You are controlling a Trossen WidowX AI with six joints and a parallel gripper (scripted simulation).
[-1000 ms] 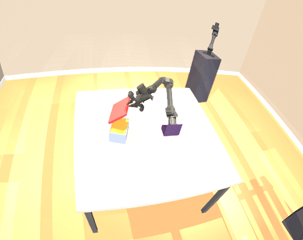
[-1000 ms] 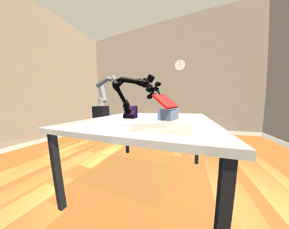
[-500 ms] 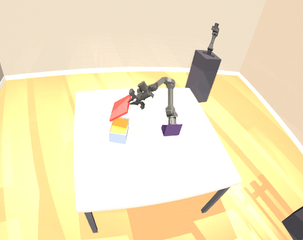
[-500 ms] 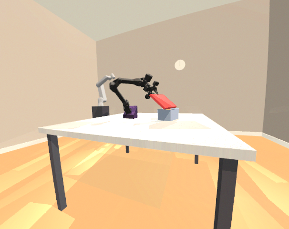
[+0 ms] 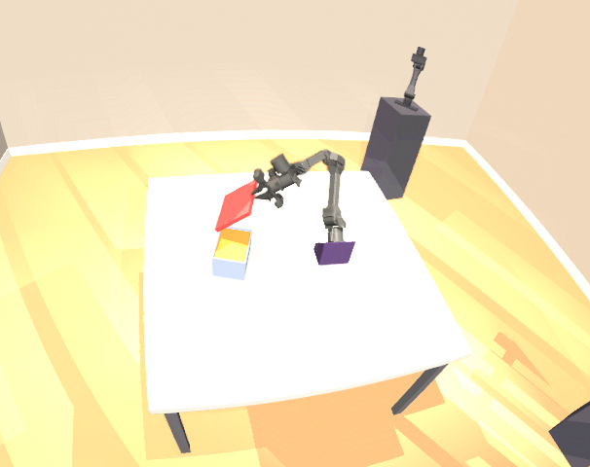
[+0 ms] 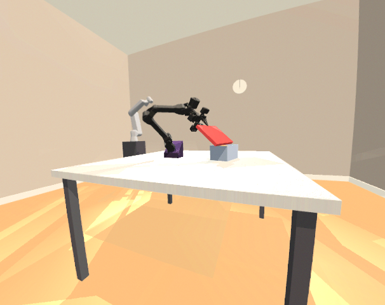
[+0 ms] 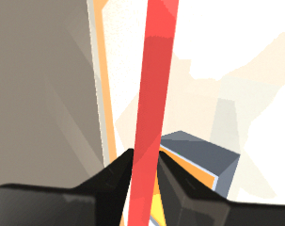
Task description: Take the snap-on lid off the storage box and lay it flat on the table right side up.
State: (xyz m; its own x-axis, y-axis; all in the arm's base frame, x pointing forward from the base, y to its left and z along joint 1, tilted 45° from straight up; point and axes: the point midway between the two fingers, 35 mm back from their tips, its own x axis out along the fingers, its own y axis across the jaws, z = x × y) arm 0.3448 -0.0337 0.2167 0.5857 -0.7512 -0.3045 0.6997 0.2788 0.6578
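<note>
Right now my gripper tip is 6 cm short of the red lid, 5 cm above it and 2 cm to the left of it. Also, from my gripper tip: pale blue storage box 18 cm below, 13 cm to the left, 11 cm ahead.
</note>
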